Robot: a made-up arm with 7 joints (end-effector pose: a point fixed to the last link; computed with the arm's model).
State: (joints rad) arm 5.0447 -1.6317 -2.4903 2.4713 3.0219 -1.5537 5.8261
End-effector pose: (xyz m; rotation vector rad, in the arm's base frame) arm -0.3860 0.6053 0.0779 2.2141 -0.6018 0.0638
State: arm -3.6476 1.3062 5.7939 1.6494 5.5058 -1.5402 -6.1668
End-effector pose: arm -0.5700 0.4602 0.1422 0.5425 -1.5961 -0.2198
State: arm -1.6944 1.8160 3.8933 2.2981 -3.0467 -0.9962 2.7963
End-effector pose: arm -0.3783 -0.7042 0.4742 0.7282 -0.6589 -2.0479
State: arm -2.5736 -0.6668 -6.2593 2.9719 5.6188 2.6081 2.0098
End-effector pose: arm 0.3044 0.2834 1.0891 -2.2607 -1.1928 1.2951
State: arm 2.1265 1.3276 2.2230 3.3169 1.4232 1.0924 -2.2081
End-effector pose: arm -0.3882 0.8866 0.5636 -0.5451 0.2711 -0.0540
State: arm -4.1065 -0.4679 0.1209 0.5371 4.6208 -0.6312 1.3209
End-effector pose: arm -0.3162 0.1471 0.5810 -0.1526 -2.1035 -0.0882
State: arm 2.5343 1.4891 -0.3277 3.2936 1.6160 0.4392 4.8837
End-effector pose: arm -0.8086 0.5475 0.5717 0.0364 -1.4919 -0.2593
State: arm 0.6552 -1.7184 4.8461 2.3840 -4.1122 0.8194 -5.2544
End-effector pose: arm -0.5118 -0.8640 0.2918 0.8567 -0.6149 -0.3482
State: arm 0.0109 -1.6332 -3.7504 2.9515 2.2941 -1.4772 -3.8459
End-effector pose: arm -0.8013 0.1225 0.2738 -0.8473 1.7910 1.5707
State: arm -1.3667 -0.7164 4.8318 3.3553 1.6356 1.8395 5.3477
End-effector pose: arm 0.0599 0.5322 1.1085 1.1549 0.0071 0.5862
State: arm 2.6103 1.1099 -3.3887 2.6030 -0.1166 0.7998 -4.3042
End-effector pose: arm -0.6822 0.3167 1.0454 0.2541 0.3676 -1.8443
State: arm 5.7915 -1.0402 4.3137 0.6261 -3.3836 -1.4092 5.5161
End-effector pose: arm -0.2583 -0.1349 0.3046 1.0619 1.7914 1.1874
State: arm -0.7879 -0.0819 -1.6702 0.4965 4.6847 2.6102 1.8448
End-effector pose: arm -0.3530 -0.1111 0.4791 -0.4112 -0.8048 -1.9251
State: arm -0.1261 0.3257 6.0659 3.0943 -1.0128 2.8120 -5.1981
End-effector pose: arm 0.2578 -0.1362 1.1213 1.0223 -2.5731 0.2024
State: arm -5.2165 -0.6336 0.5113 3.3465 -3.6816 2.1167 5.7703
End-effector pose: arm -0.2851 -0.6412 0.8927 2.1248 -1.9898 -0.0420
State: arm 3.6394 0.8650 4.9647 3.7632 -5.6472 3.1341 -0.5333
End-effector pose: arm -0.3829 -0.4047 0.8036 -0.7709 2.3774 0.9950
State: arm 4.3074 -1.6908 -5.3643 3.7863 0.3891 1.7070 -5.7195
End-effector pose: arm 0.1698 0.8200 0.0781 1.1396 1.1181 1.4134
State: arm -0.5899 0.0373 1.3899 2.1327 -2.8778 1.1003 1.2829
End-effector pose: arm 0.3588 0.3023 1.2263 0.2940 -0.1826 2.1943
